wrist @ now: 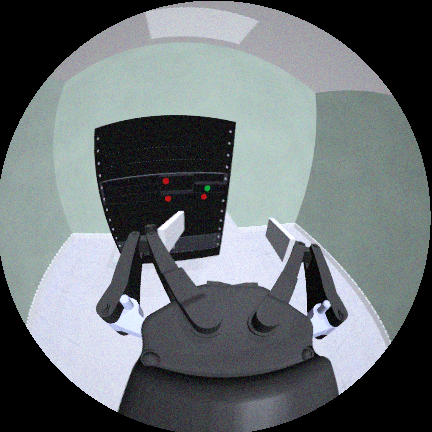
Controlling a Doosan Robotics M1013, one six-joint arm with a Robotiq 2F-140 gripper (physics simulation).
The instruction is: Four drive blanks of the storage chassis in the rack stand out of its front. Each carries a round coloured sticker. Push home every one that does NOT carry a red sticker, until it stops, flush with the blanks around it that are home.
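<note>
Black rack [134,191] in sight. My gripper [225,223] too.
</note>
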